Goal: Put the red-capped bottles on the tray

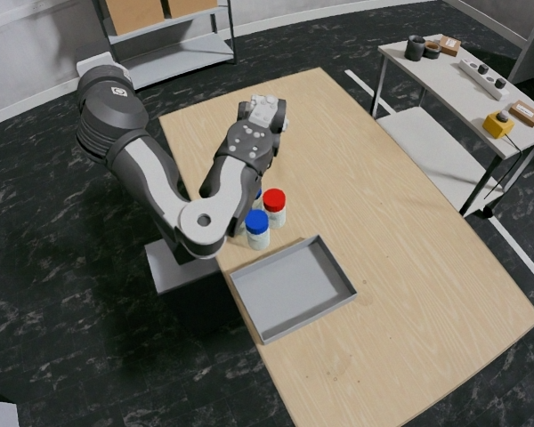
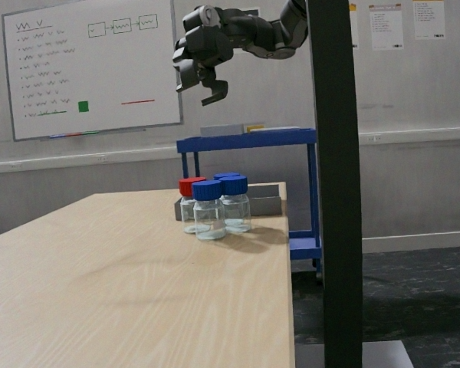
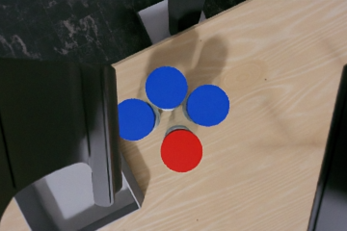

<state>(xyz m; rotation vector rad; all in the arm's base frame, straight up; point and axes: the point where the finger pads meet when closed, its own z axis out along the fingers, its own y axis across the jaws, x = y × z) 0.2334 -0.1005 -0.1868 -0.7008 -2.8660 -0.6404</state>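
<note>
My gripper is now 22 cm above the red-capped bottle, 3 cm short of it and 1 cm to the left of it. From my hand the other things lie so: grey tray 25 cm below, 21 cm to the right, 1 cm behind.
</note>
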